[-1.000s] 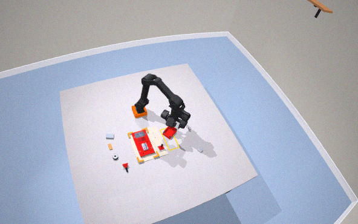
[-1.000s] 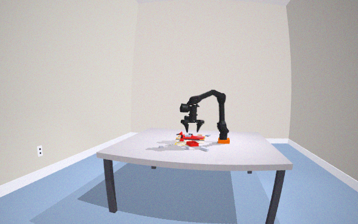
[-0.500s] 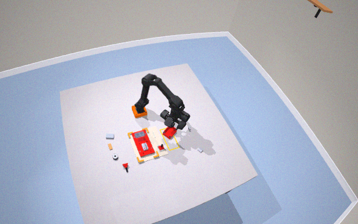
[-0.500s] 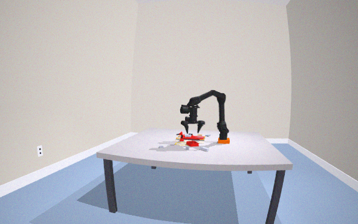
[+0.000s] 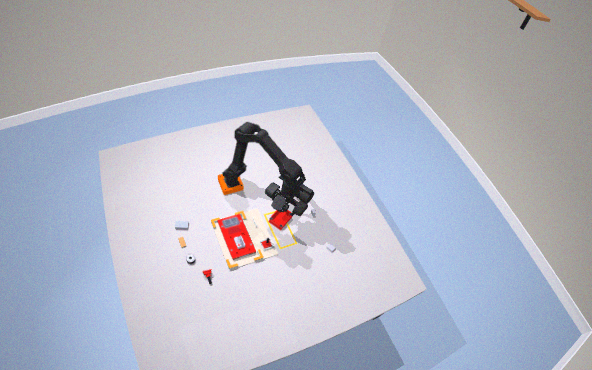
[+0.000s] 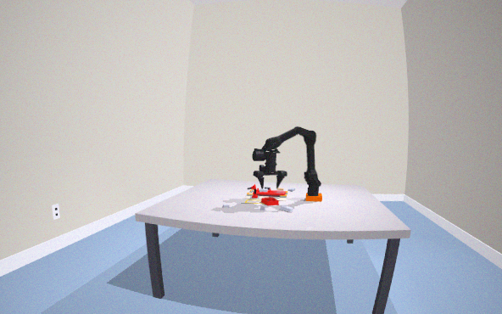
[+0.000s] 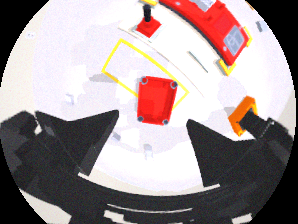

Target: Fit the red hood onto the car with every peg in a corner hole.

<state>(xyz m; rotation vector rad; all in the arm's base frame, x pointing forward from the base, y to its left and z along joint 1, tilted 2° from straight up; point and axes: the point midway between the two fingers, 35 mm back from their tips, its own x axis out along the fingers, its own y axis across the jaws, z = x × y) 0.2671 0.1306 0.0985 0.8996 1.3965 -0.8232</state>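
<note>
Now: gripper tip 8 cm above the red hood. The rest, counted from my gripper tip: cream jig board (21 cm to the right, 7 cm below, 2 cm ahead); wheel (46 cm to the right, 8 cm below, 3 cm ahead); black stem (12 cm to the right, 9 cm ahead, 5 cm below).
</note>
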